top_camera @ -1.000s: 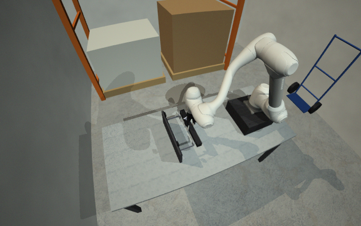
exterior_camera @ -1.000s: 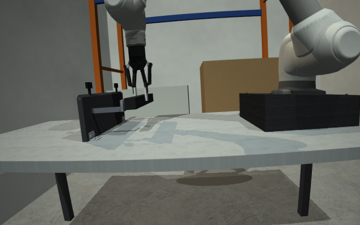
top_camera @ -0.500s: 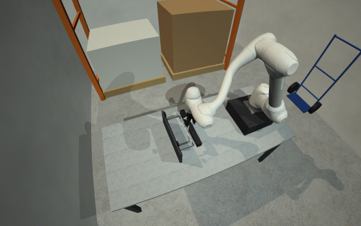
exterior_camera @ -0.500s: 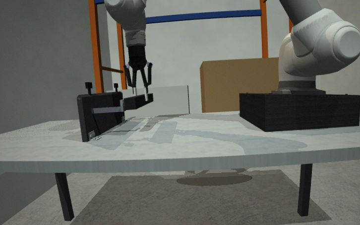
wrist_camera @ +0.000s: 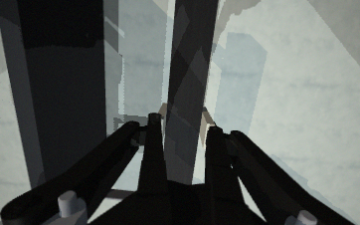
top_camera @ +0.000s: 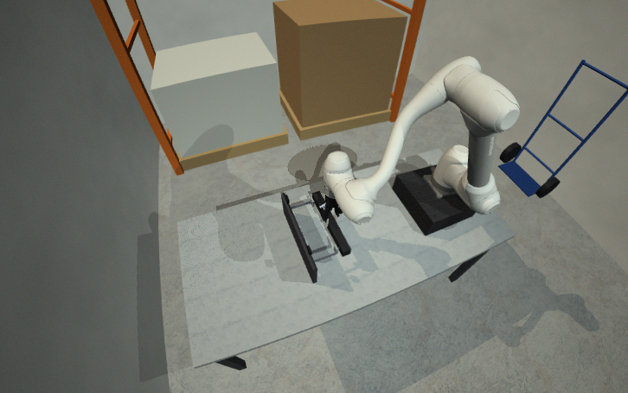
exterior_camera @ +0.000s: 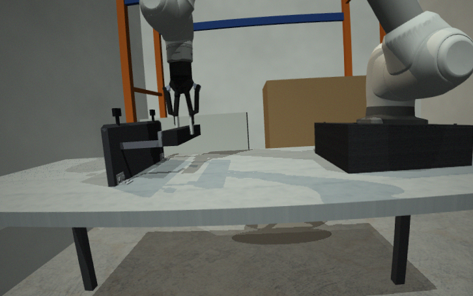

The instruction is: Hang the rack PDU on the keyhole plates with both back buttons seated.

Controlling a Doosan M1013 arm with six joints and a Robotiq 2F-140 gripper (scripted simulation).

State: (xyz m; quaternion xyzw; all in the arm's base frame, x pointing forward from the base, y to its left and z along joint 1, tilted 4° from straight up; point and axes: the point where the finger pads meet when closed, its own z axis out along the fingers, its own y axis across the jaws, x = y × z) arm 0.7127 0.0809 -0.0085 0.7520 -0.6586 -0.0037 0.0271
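My gripper is now 3 cm above the rack PDU and 2 cm short of it. Also, from my hand: mounting board (17 cm ahead, 7 cm below, 2 cm to the left).
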